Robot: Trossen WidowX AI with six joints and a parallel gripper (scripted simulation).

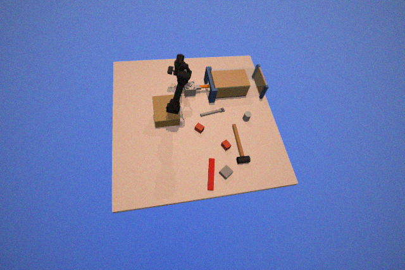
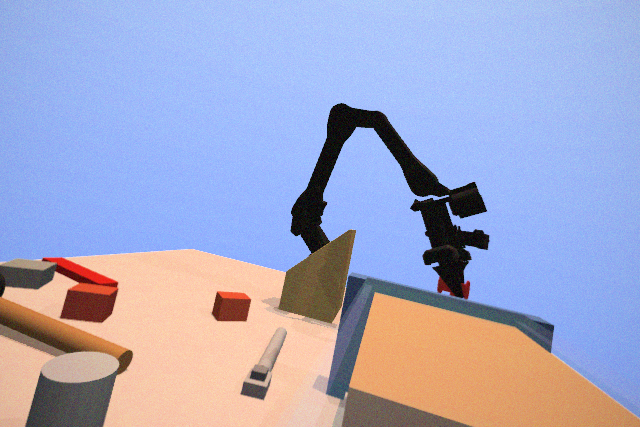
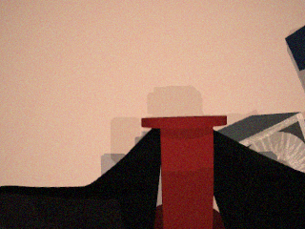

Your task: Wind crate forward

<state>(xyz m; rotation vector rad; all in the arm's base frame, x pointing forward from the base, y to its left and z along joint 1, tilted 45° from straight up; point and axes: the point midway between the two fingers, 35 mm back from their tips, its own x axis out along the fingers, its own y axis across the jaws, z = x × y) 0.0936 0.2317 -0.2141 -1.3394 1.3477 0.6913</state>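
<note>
Right now my gripper tip is 4 cm to the left of the winch handle, 3 cm above it and 2 cm short of it. The rest, counted from my gripper tip: grey winch 10 cm below, 8 cm to the right, 6 cm ahead; blue steel frame 23 cm ahead, 7 cm to the right, 3 cm below; red knob 2 cm to the right, 1 cm behind.
</note>
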